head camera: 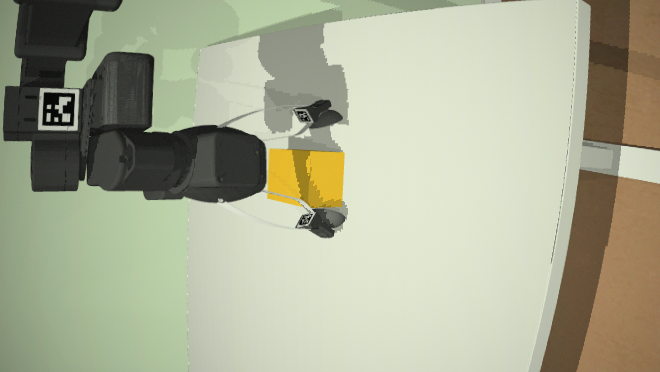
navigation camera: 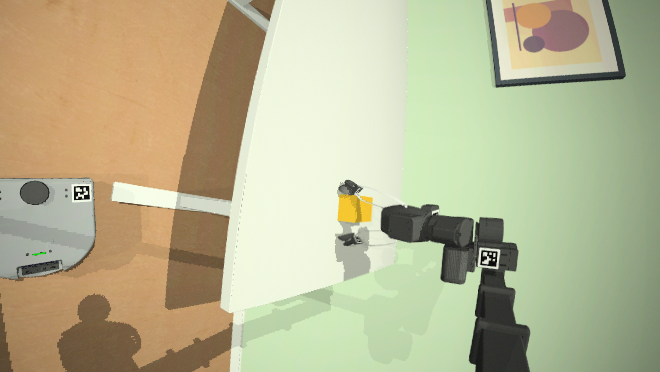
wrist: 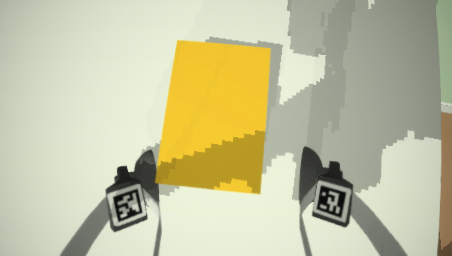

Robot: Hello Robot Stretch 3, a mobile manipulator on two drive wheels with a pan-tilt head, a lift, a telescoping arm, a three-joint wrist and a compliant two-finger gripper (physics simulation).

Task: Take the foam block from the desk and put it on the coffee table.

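Pixels of known places: gripper, between the fingertips: [head camera: 335,168] [navigation camera: 341,212]; robot's base, origin of its link: [navigation camera: 35,191].
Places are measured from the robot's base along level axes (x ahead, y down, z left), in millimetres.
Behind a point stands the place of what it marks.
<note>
The foam block [head camera: 327,182] @[x -6, y -972, z -505 mm] [navigation camera: 348,206] @[x -5, y -976, z -505 mm] [wrist: 220,105] is a yellow box on the white desk [head camera: 440,190] @[x 6, y -950, z -361 mm] [navigation camera: 325,100] @[x 222, y -950, z -444 mm] [wrist: 65,90]. My gripper [head camera: 333,168] @[x -21, y -952, z -517 mm] [navigation camera: 347,214] @[x -21, y -952, z -517 mm] [wrist: 228,169] @[x -21, y -952, z -517 mm] is open. In the wrist view the near end of the block lies between the fingertips, with its near left corner against or very close to the left fingertip and a wide gap to the right one. The rest of the block reaches beyond the fingertips. Whether the left finger touches it is hard to tell. The coffee table does not show in these views.
A green wall [head camera: 100,280] @[x 169, y -1133, z -1060 mm] [navigation camera: 475,150] @[x 175, y -1234, z -1061 mm] stands along the desk's far side, with a framed picture [navigation camera: 555,75] @[x 458, y -1539, z -1091 mm] on it. The robot's grey base [navigation camera: 55,220] @[x -88, y -160, z -51 mm] is on the brown floor [navigation camera: 125,100] @[x 384, y 0, z -304 mm] at the left. A white desk leg piece [navigation camera: 150,196] reaches out below the desk's edge.
</note>
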